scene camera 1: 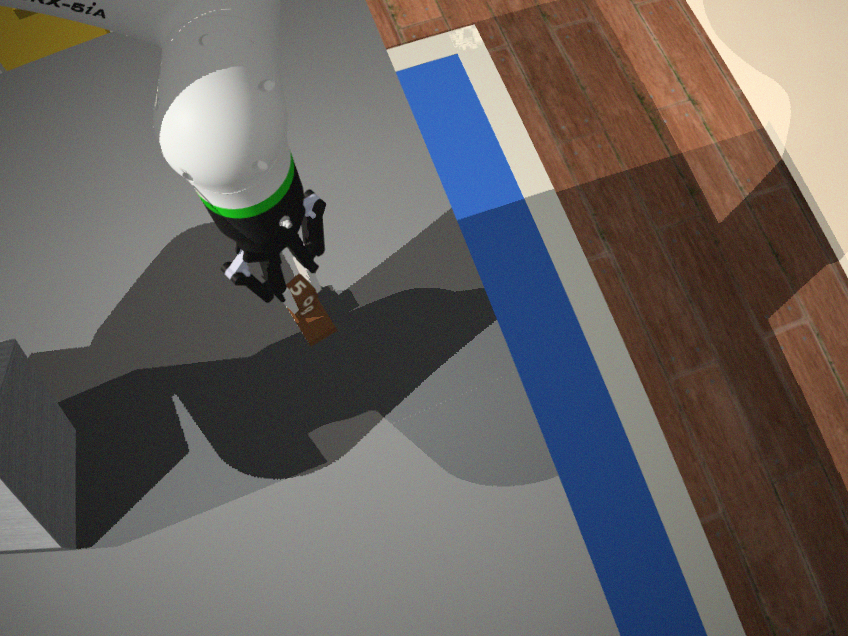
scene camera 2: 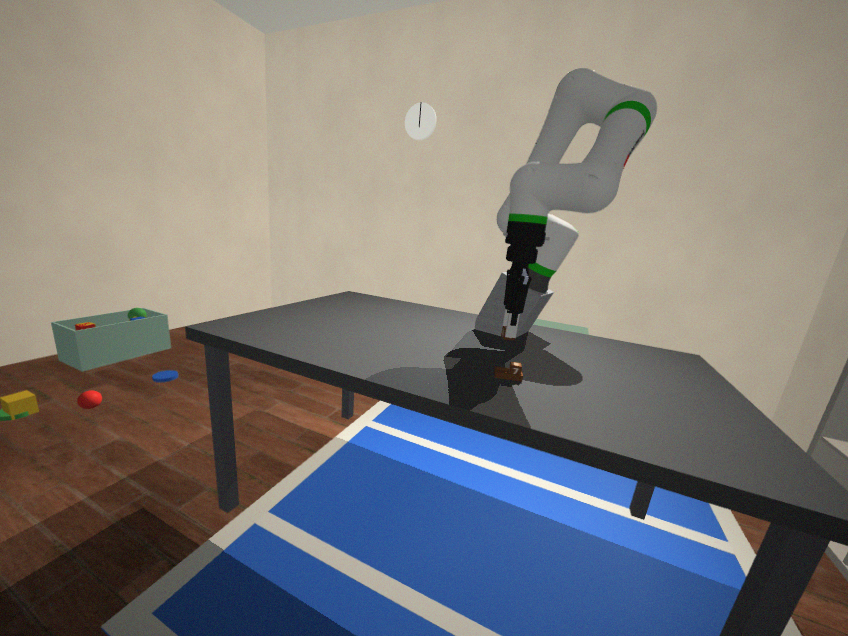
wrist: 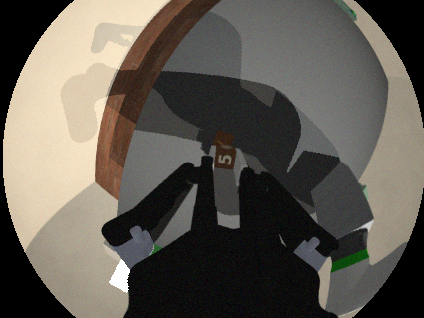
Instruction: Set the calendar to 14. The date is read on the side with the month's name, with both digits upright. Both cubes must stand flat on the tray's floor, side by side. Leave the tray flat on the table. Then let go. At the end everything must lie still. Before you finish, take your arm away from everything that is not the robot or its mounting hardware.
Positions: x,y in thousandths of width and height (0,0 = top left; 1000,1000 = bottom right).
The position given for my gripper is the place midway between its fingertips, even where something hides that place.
Scene:
my gripper: scene camera 1 354,463; scene camera 2 600,528; wrist 529,489

